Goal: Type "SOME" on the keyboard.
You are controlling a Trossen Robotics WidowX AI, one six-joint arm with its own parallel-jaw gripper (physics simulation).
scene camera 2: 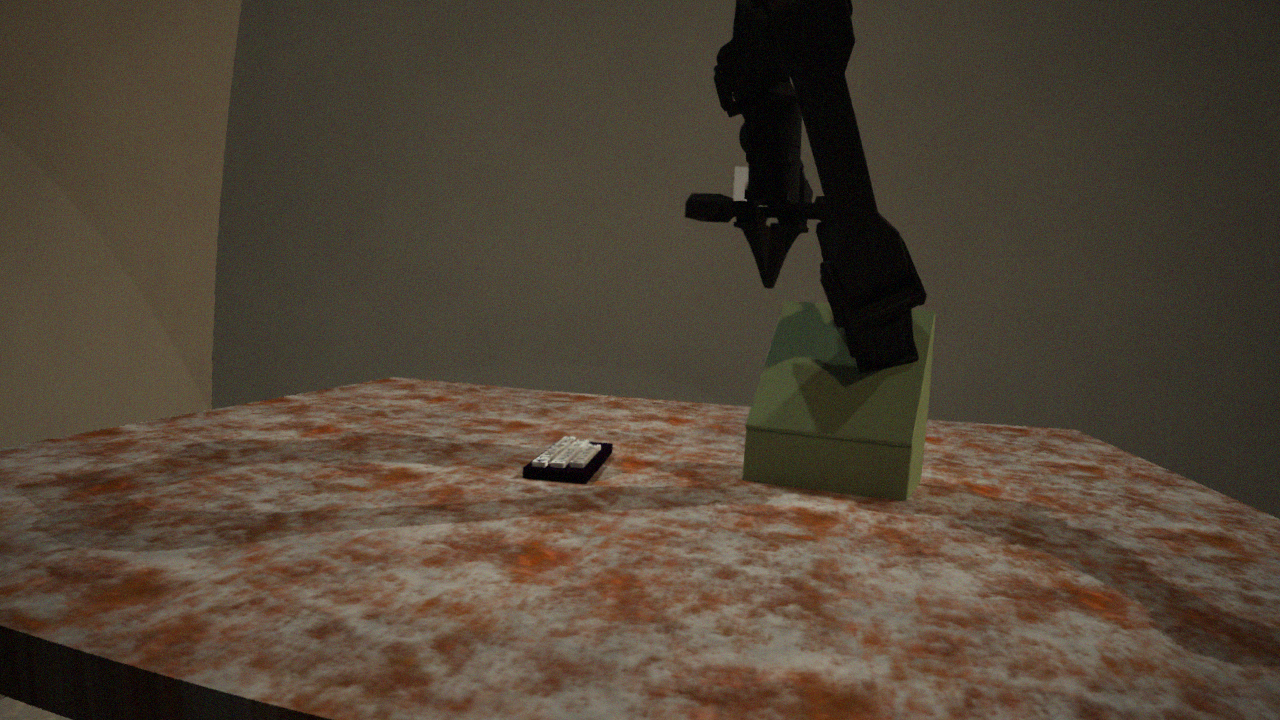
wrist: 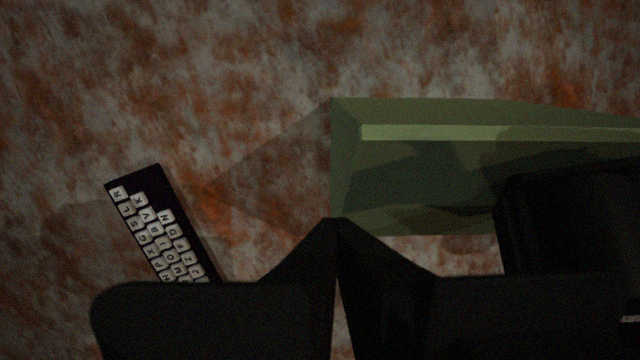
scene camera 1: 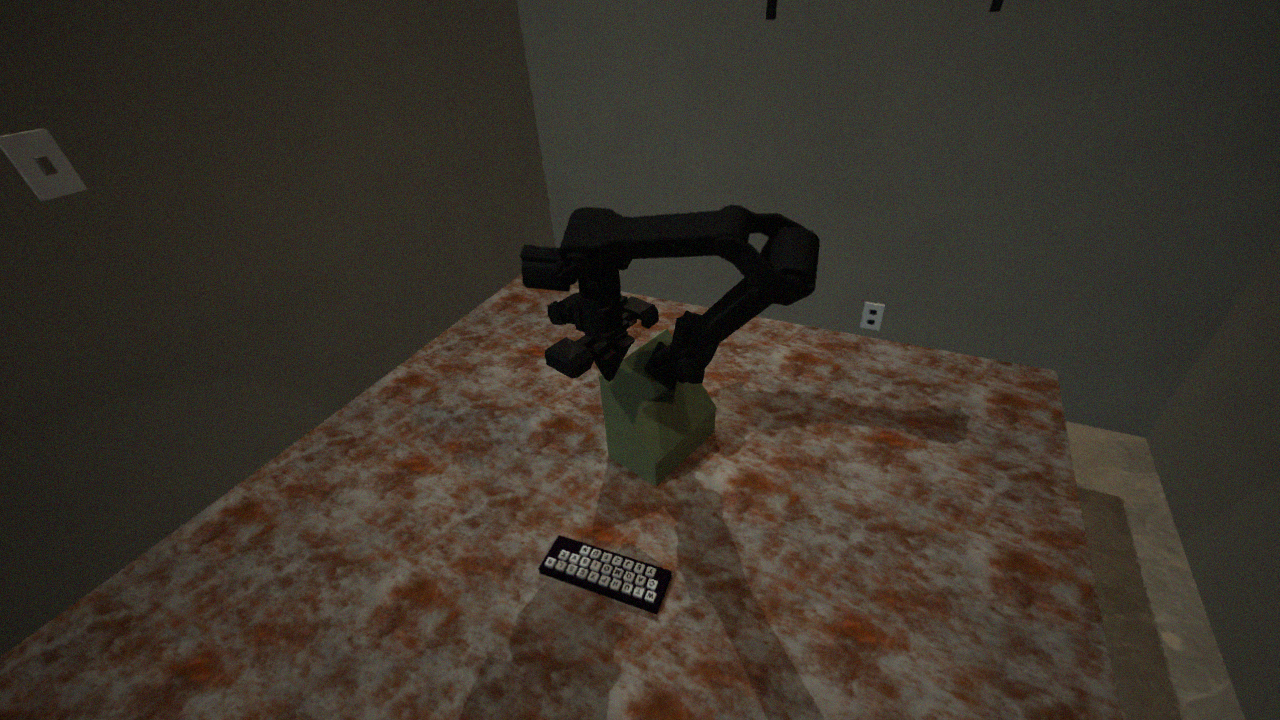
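Pixels of known places: gripper, fingertip midpoint: (scene camera 2: 768,288) (wrist: 334,229) (scene camera 1: 609,379); arm's base, link origin: (scene camera 2: 882,344) (wrist: 561,187) (scene camera 1: 665,366).
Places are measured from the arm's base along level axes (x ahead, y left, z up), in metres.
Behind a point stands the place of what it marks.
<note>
A small dark keyboard (scene camera 1: 606,574) {x 0.325, y 0.048, z -0.135 m} (scene camera 2: 567,460) {x 0.307, y 0.099, z -0.134 m} (wrist: 160,225) {x 0.313, y 0.008, z -0.135 m} with white lettered keys lies flat on the table. In the wrist view its keys R, L, S, G, K, V, B, I, O, M, N and D can be read, and its lower end is hidden behind a finger. The letter E cannot be made out there. My gripper (scene camera 1: 611,374) {x 0.127, y -0.037, z 0.051 m} (scene camera 2: 769,284) {x 0.127, y -0.037, z 0.051 m} (wrist: 334,229) {x 0.127, y -0.037, z 0.051 m} is shut and empty, pointing down. It hangs high above the table, beside the green block and well away from the keyboard.
A green block (scene camera 1: 631,445) {x 0.124, y -0.009, z -0.083 m} (scene camera 2: 827,463) {x 0.052, y 0.063, z -0.120 m} (wrist: 425,132) {x 0.084, y -0.060, z 0.038 m} with a sloped top stands under the arm's base. The table (scene camera 1: 358,555) {x 0.442, y -0.326, z -0.149 m} (scene camera 2: 537,626) {x 0.216, y 0.509, z -0.149 m} (wrist: 200,75) {x 0.221, y -0.121, z -0.149 m} has a mottled orange and grey top. Walls stand behind it.
</note>
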